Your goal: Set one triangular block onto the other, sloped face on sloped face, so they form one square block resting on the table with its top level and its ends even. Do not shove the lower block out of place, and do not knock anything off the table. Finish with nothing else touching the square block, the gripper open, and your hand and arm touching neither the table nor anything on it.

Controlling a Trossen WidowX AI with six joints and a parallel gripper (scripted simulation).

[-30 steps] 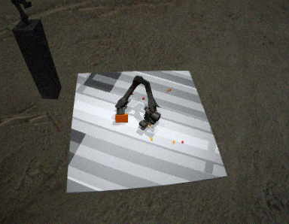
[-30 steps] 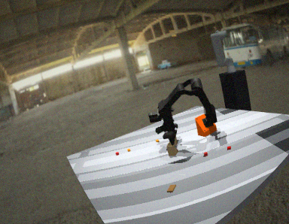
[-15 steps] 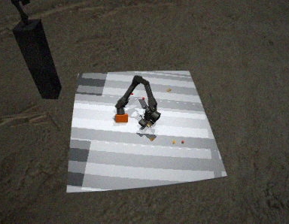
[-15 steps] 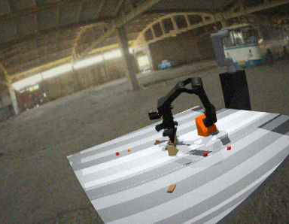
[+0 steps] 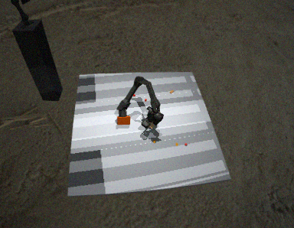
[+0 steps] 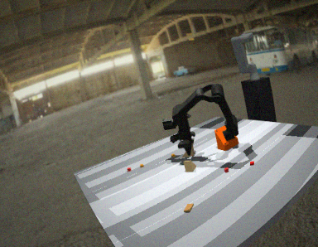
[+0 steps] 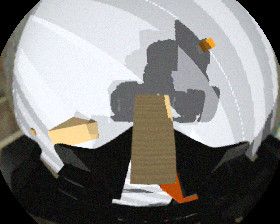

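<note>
Right now the tan triangular block is 1 cm above my gripper tip.
</note>
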